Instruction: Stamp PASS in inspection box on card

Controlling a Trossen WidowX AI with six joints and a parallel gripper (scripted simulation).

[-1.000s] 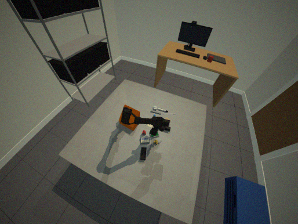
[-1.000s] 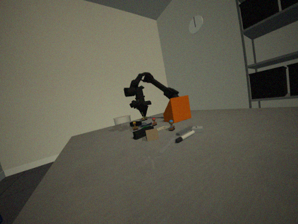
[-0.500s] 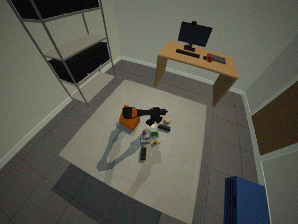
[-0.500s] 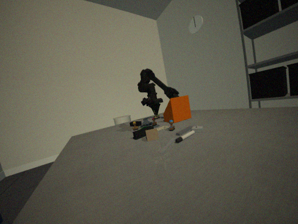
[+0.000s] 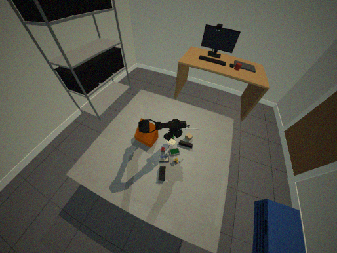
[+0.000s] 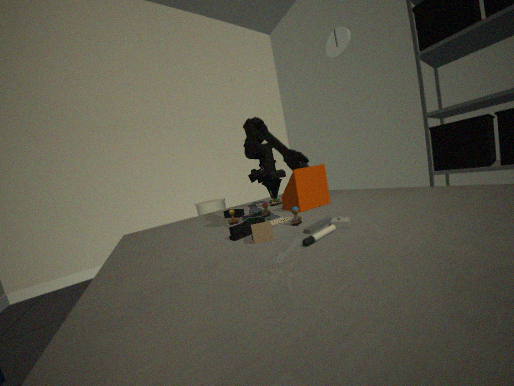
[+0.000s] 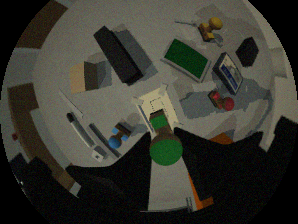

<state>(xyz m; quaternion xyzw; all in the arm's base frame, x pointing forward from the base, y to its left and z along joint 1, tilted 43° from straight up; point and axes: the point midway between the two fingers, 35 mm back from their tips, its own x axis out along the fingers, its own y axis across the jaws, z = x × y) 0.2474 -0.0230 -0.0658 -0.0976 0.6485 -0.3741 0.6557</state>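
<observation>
The cream card is 10 mm behind my gripper tip, 10 mm to the left of it and 100 mm below it. From my gripper tip the other things lie so: green-knobbed pass stamp 10 mm below; blue-knobbed stamp 100 mm to the left, 70 mm below; green ink pad 70 mm ahead, 100 mm to the right, 90 mm below.
</observation>
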